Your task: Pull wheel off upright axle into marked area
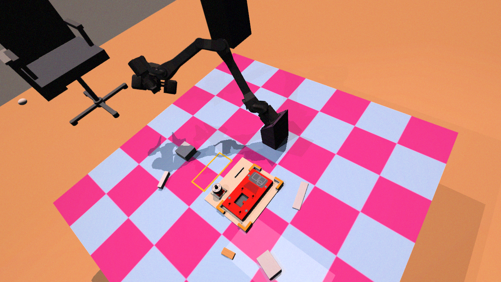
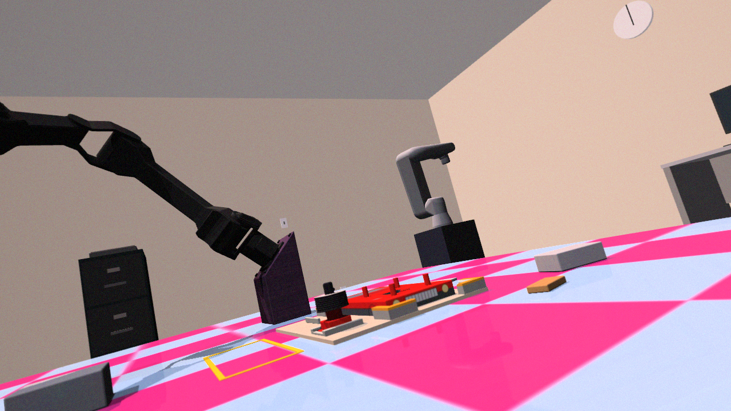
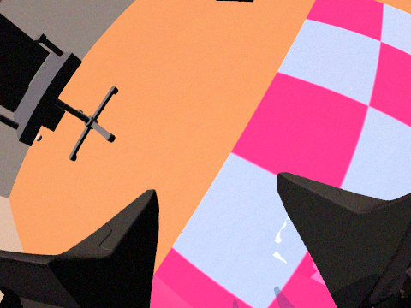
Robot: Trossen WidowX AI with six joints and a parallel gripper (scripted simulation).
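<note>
The wheel is 51 cm to the left of my gripper tip, 19 cm ahead of it and 18 cm below it. Also, from my gripper tip: beige base plate: 61 cm to the left, 21 cm below, 14 cm ahead; then grey block: 24 cm to the left, 21 cm below, 13 cm ahead; then black axle: 51 cm to the left, 19 cm below, 19 cm ahead.
</note>
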